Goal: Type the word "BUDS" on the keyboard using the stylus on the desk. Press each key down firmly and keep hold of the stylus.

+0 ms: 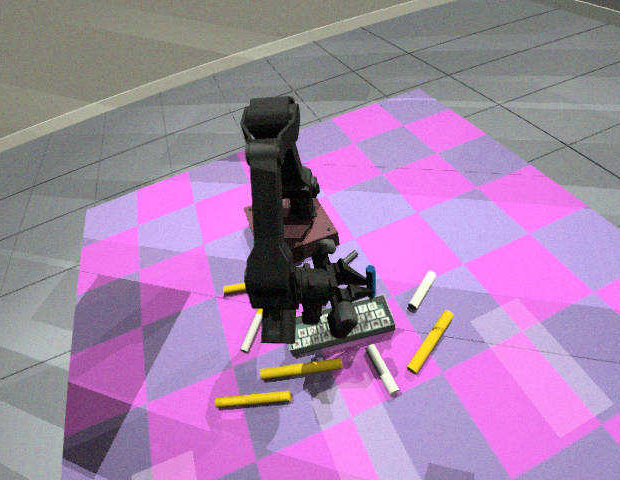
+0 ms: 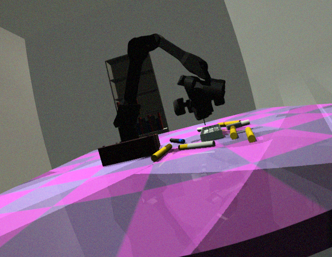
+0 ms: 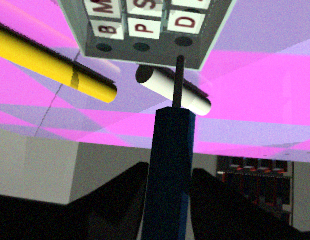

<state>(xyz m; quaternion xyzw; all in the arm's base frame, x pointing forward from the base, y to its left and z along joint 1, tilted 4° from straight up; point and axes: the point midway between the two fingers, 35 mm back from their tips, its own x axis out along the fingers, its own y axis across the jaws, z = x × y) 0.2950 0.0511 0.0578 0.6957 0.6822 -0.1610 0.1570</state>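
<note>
My gripper tip is now 110 mm past the blue-tipped stick, 80 mm above it and 70 mm to the left of it. Also, from my gripper tip: blue stick (10 mm below).
</note>
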